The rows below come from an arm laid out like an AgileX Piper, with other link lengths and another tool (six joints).
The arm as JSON. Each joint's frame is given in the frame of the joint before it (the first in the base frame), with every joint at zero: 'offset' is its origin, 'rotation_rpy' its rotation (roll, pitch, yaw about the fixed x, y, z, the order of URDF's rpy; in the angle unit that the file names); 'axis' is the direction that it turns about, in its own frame. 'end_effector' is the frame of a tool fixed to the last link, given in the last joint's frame.
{
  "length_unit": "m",
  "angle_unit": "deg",
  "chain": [
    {
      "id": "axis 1",
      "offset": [
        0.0,
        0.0,
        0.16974
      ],
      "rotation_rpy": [
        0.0,
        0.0,
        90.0
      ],
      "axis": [
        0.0,
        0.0,
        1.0
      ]
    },
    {
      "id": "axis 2",
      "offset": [
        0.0,
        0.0,
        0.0
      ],
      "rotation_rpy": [
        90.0,
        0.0,
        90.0
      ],
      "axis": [
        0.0,
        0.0,
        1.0
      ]
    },
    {
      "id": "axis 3",
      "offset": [
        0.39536,
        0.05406,
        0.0
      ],
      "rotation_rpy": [
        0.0,
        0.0,
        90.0
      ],
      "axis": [
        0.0,
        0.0,
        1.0
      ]
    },
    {
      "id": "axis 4",
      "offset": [
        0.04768,
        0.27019,
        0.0
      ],
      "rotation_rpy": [
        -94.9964,
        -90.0,
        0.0
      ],
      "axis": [
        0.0,
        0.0,
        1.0
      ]
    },
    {
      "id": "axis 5",
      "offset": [
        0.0,
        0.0,
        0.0
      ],
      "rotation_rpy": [
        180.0,
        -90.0,
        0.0
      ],
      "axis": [
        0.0,
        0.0,
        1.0
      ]
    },
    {
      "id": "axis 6",
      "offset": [
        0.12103,
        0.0,
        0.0
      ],
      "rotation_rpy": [
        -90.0,
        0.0,
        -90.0
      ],
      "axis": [
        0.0,
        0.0,
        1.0
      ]
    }
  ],
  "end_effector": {
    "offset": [
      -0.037,
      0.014,
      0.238
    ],
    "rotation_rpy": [
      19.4,
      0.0,
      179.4
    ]
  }
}
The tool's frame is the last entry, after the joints.
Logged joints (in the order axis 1, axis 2, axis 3, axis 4, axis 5, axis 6), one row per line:
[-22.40, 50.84, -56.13, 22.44, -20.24, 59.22]
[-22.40, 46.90, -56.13, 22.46, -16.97, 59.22]
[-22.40, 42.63, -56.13, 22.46, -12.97, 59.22]
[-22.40, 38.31, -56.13, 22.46, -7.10, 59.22]
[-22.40, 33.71, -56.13, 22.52, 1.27, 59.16]
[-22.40, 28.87, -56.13, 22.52, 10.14, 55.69]
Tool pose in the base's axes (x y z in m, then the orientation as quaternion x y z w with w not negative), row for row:
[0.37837, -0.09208, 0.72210, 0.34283, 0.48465, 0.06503, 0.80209]
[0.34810, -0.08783, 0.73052, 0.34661, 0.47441, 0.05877, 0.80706]
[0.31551, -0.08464, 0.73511, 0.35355, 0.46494, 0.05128, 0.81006]
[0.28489, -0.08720, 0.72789, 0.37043, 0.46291, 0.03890, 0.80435]
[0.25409, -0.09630, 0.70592, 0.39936, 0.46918, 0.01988, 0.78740]
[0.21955, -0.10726, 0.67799, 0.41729, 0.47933, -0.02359, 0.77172]
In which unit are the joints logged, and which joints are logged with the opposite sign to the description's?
The joints are logged in degrees. Opposite sign: axis 4.
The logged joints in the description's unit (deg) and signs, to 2 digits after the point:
[-22.40, 50.84, -56.13, -22.44, -20.24, 59.22]
[-22.40, 46.90, -56.13, -22.46, -16.97, 59.22]
[-22.40, 42.63, -56.13, -22.46, -12.97, 59.22]
[-22.40, 38.31, -56.13, -22.46, -7.10, 59.22]
[-22.40, 33.71, -56.13, -22.52, 1.27, 59.16]
[-22.40, 28.87, -56.13, -22.52, 10.14, 55.69]

